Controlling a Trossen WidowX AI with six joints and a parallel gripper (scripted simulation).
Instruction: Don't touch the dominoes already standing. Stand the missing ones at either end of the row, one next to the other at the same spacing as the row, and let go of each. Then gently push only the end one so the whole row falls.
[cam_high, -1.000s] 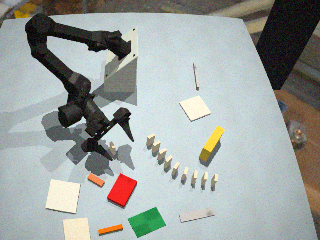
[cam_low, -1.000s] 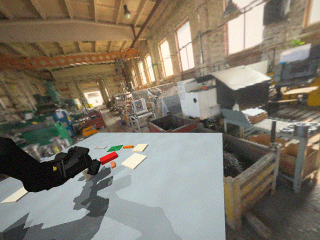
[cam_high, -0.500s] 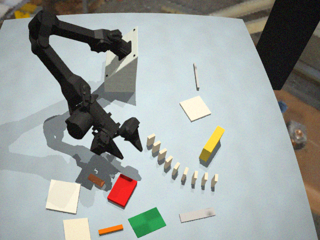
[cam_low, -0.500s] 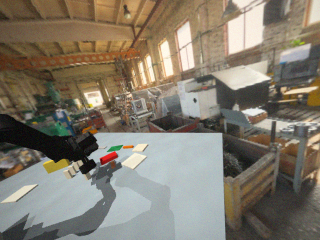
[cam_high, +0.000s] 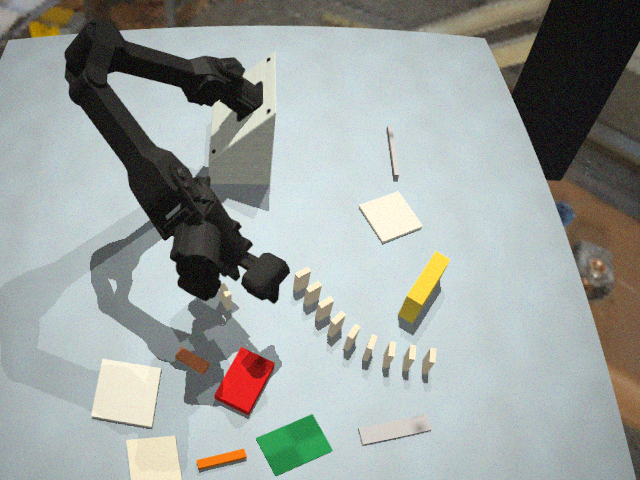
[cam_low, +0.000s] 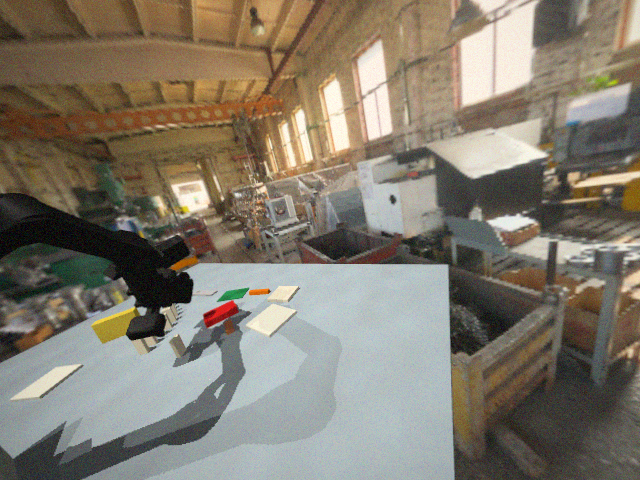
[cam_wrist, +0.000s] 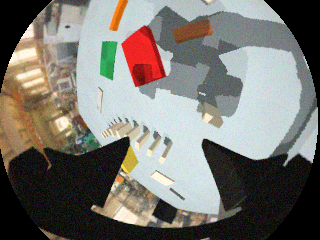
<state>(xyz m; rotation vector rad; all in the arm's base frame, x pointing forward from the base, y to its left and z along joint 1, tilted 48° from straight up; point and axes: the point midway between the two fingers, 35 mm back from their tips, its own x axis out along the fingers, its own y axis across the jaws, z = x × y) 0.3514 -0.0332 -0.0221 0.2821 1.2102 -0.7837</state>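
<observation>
Now: gripper tip 110 mm to the left of the brown piece, 90 mm short of it and 80 mm above it. Also, from my gripper tip: red block: 130 mm ahead, 70 mm below, 20 mm to the right; orange bar: 260 mm ahead, 70 mm below, 60 mm to the right; green tile: 240 mm ahead, 80 mm below, 50 mm to the left.
</observation>
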